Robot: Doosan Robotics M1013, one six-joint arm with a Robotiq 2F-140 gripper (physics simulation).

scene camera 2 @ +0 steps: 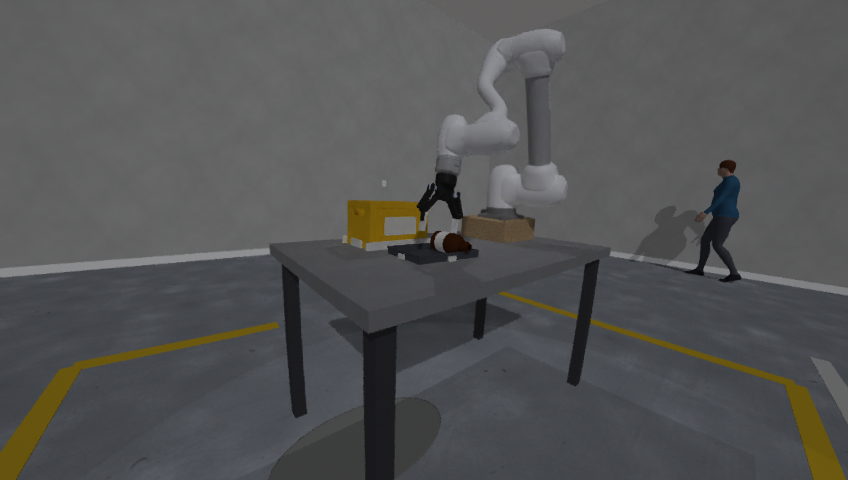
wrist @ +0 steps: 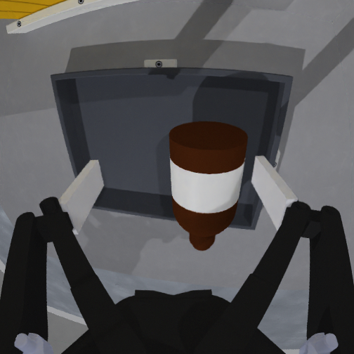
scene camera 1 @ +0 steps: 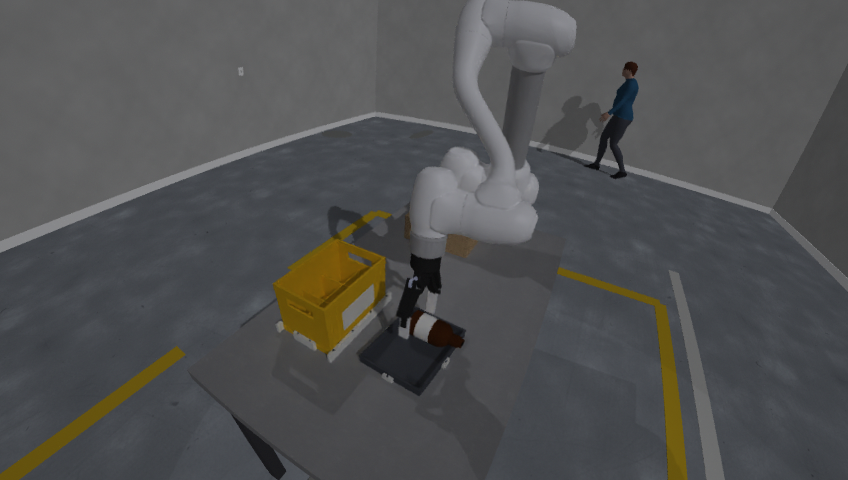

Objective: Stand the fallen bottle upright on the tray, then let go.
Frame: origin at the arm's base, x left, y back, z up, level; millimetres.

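Seen in the pictures: gripper, fingertip midpoint: (scene camera 2: 437, 233) (scene camera 1: 417, 323); arm's base, origin of the base link: (scene camera 2: 500, 217).
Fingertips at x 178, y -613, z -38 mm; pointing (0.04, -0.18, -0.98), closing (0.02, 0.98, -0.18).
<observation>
Pixels of each thing's middle, then the offset from my fingertips to it. "spot": a spot on its surface instead. Level surfaces: height alone.
- brown bottle, body centre: (scene camera 1: 437, 332) (scene camera 2: 452, 243) dx +52, dy +24, dz -29 mm
- dark tray, surface spot: (scene camera 1: 397, 358) spot: dx -9, dy -88, dz -66 mm
- yellow crate, body centre: (scene camera 1: 333, 293) (scene camera 2: 388, 222) dx -258, dy -45, dz +16 mm
- grey table, its level: dz -71 mm
A brown bottle (scene camera 1: 440, 334) (scene camera 2: 455, 242) (wrist: 207, 189) with a white label lies on its side on the dark tray (scene camera 1: 397, 358) (scene camera 2: 410, 252) (wrist: 125, 120). In the wrist view its base faces the tray's inside, and its neck reaches out over the near wall. My gripper (scene camera 1: 417, 315) (scene camera 2: 439, 224) (wrist: 176, 170) is open and points down over the tray. In the wrist view the bottle shows between the two pale finger pads, nearer the right one, with a gap on both sides. In scene camera 2 the fingertips are at about the height of the bottle's top or slightly above.
A yellow crate (scene camera 1: 308, 325) (scene camera 2: 364, 224) (wrist: 30, 7) stands beside the tray, with white strips around its foot. The arm's base is on a wooden block (scene camera 1: 461, 245) (scene camera 2: 499, 228) at the back of the grey table (scene camera 1: 357, 431) (scene camera 2: 368, 285). A person (scene camera 1: 623, 101) (scene camera 2: 726, 196) is near the wall.
</observation>
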